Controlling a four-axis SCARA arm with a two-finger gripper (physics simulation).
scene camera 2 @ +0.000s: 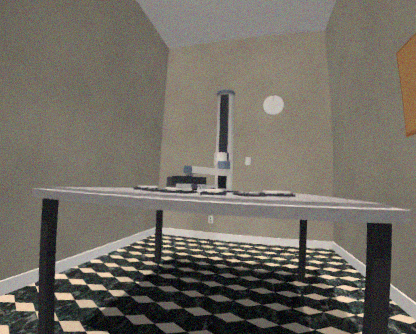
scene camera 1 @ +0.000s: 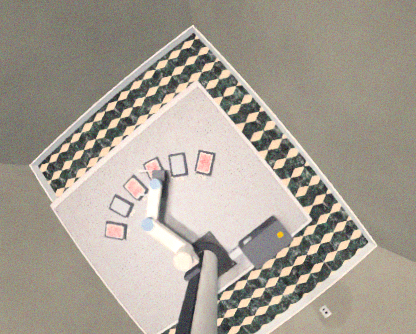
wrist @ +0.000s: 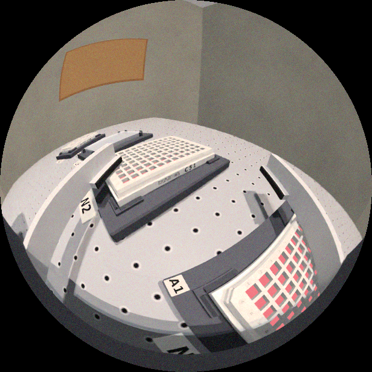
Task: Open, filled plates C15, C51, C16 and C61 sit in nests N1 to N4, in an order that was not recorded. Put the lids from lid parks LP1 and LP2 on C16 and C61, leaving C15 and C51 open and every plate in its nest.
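Pixels of known places: gripper, fingertip midpoint: [scene camera 2: 204, 186] [scene camera 1: 137, 182]; arm's base, origin of the base link: [scene camera 1: 206, 259].
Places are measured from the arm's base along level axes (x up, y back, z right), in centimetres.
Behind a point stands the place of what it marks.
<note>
My gripper [scene camera 1: 156, 176] [scene camera 2: 185, 187] [wrist: 192, 151] is open and empty, low over the near plate. The near open plate [scene camera 1: 151, 165] @[x 3.9, y -75.2, z 11.5 cm] [wrist: 275, 292], with red wells, sits in a dark nest [wrist: 227, 266]; its nest label is cut off and its plate code does not show. Open plate C51 [scene camera 1: 135, 187] @[x 3.9, y -70.4, z -7.1 cm] [wrist: 165, 150] sits in nest N2 [wrist: 172, 204], beyond the fingers in the wrist view. Other open plates [scene camera 1: 115, 230] @[x 3.8, y -55.9, z -38.3 cm] [scene camera 1: 205, 162] @[x 3.5, y -53.2, z 42.0 cm] stand at the two ends of the arc, codes unreadable. Pale lids [scene camera 1: 121, 206] @[x 3.1, y -66.6, z -24.2 cm] [scene camera 1: 178, 165] @[x 3.1, y -63.3, z 26.2 cm] lie in the two lid parks; one lid [wrist: 127, 139] shows behind C51.
The nests and lid parks form an arc on the pale table [scene camera 1: 240, 180] @[x 1.3, y -28.7, z 52.9 cm] [scene camera 2: 320, 204] @[x 0.6, y -100.0, z -50.4 cm]. The arm's column [scene camera 1: 209, 295] @[x 47.6, y -2.5, z 7.1 cm] [scene camera 2: 225, 130] @[x 52.5, y -7.7, z -1.7 cm] stands at the table's edge. A dark grey box [scene camera 1: 265, 242] @[x 12.8, y 10.0, z 39.9 cm] with a yellow button lies beside the column's base. A far plate [wrist: 82, 141] shows beyond the lid.
</note>
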